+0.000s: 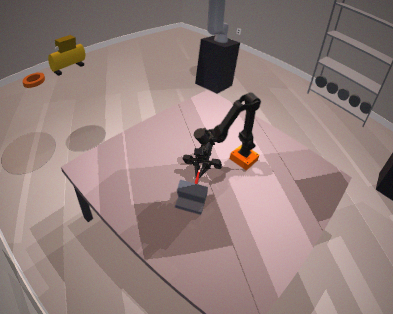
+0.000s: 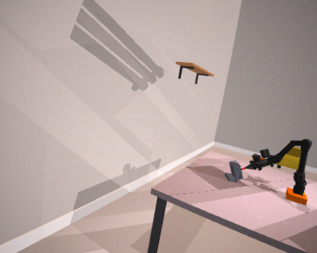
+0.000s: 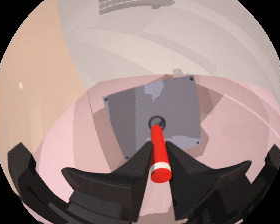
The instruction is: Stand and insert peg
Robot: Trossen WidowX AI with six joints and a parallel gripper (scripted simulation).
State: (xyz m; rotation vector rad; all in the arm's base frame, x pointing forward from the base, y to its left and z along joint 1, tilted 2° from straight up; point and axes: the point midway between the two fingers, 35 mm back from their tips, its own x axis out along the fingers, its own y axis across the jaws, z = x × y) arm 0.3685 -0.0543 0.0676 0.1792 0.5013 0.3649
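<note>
The red peg lies 10 mm to the right of my gripper tip, 10 mm behind it and 10 mm above it. From my gripper tip the other things lie so: grey sloped panel: 60 mm ahead, 30 mm to the left, 30 mm below.
</note>
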